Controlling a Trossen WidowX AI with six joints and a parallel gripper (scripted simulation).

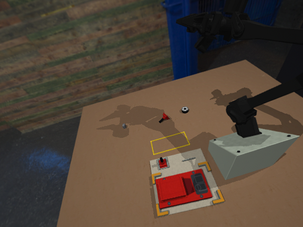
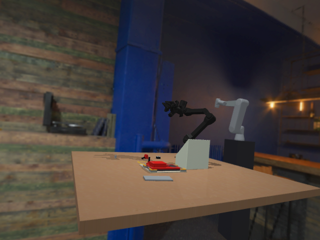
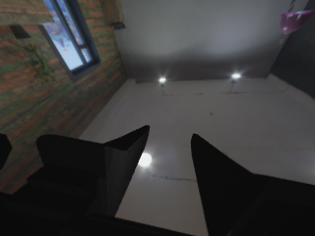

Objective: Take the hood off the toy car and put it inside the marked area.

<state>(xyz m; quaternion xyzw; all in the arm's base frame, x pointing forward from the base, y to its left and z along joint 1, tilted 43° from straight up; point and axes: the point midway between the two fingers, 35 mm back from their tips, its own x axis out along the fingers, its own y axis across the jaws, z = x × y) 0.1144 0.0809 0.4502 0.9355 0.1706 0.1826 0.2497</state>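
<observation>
Right now my gripper tip is 460 mm above the hood, 380 mm to the right of it and 130 mm short of it. Round my gripper tip: grey nut: 480 mm below, 370 mm ahead, 10 mm to the right; small wheel: 490 mm below, 50 mm to the right, 10 mm behind.
</observation>
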